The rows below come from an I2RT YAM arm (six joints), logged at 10 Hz.
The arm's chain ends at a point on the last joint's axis. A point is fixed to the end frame.
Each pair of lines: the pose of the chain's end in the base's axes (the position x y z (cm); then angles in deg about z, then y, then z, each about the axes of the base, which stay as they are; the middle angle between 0 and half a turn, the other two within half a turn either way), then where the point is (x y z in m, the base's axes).
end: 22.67, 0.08, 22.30, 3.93, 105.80, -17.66
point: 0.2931 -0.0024 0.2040
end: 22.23, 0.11, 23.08, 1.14, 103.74, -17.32
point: 0.2891 -0.0019 0.2133
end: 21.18, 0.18, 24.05, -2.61, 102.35, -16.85
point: 0.2788 -0.0008 0.2235
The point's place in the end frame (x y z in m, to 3 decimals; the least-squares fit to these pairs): 0.002 0.017 0.067
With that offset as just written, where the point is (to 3 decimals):
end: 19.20, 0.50, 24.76, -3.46, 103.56, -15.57
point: 0.259 0.004 0.229
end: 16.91, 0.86, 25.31, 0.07, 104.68, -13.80
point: 0.236 0.010 0.234
